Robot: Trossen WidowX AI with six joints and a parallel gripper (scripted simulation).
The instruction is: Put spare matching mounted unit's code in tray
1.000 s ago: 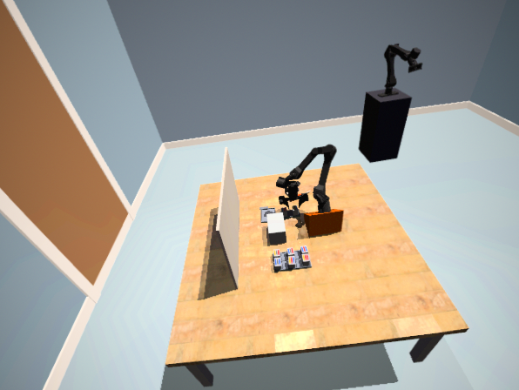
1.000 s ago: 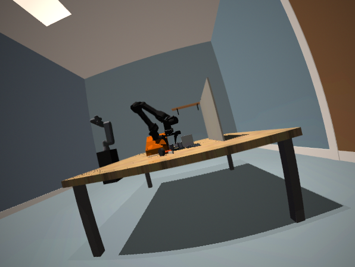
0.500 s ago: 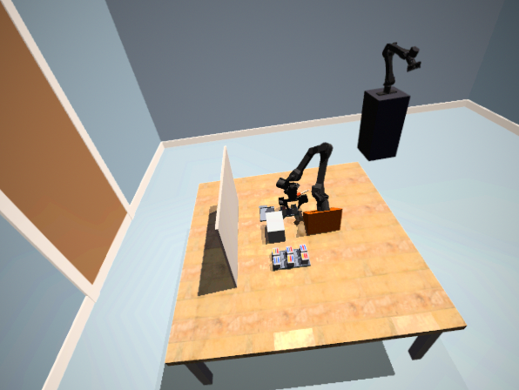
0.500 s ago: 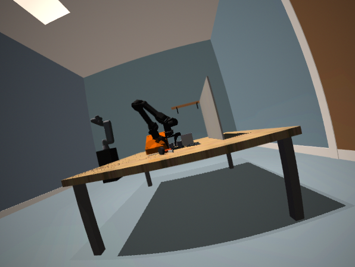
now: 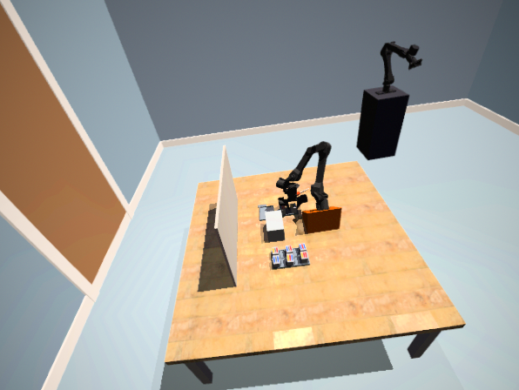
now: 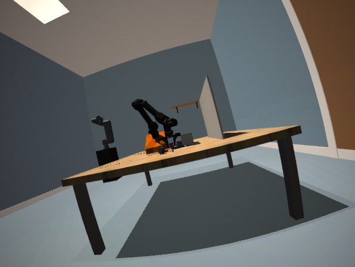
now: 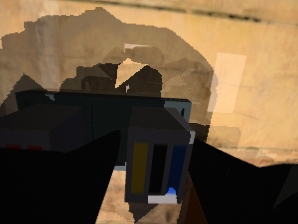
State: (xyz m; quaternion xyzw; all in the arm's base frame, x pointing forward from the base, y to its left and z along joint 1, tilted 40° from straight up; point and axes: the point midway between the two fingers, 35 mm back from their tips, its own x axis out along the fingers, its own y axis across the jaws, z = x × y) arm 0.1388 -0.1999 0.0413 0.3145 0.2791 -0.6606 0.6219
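Right now my gripper tip is 180 mm short of the grey tray, 20 mm to the left of it and 10 mm above it. The rest, counted from my gripper tip: mounted unit (150 mm ahead, 160 mm to the left, 30 mm above); white panel (390 mm ahead, 130 mm to the left, 210 mm above).
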